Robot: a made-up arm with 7 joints.
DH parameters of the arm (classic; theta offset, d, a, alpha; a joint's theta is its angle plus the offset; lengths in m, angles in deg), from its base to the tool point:
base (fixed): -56.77 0 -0.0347 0
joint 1: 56.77 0.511 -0.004 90
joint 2: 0 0.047 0.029 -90
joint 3: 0 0.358 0.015 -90
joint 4: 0 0.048 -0.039 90
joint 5: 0 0.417 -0.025 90
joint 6: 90 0.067 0.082 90
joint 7: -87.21 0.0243 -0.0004 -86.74
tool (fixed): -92.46 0.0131 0 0
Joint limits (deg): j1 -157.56..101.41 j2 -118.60..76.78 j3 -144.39..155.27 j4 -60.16..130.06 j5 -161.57..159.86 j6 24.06..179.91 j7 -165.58..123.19
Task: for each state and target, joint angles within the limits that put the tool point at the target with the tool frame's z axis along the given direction. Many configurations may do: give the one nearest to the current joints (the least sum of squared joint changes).
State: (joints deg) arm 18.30 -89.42 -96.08 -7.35 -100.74 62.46 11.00
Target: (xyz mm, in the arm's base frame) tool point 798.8 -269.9 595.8 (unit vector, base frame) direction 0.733 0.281 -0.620
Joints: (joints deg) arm -13.05 -73.59 -109.81 9.83 -107.92 52.04 59.89
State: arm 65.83 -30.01 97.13 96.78 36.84 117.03 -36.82
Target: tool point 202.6 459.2 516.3 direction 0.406 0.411 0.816
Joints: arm 29.89 -42.83 58.37 115.06 36.14 125.36 -47.43
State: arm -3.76 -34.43 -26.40 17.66 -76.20 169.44 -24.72
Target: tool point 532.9 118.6 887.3 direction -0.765 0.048 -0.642
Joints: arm 0.34 -60.12 -27.38 -4.98 -73.89 176.96 -7.37
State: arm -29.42 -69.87 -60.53 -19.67 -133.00 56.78 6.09
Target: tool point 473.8 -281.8 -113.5 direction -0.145 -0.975 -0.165
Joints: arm -10.49 -118.60 -57.90 30.33 -161.57 49.43 -41.38
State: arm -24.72 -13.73 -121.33 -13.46 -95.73 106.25 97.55
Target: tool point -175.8 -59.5 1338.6 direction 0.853 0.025 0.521
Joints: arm -36.45 15.03 -122.66 16.31 -94.42 87.05 69.34
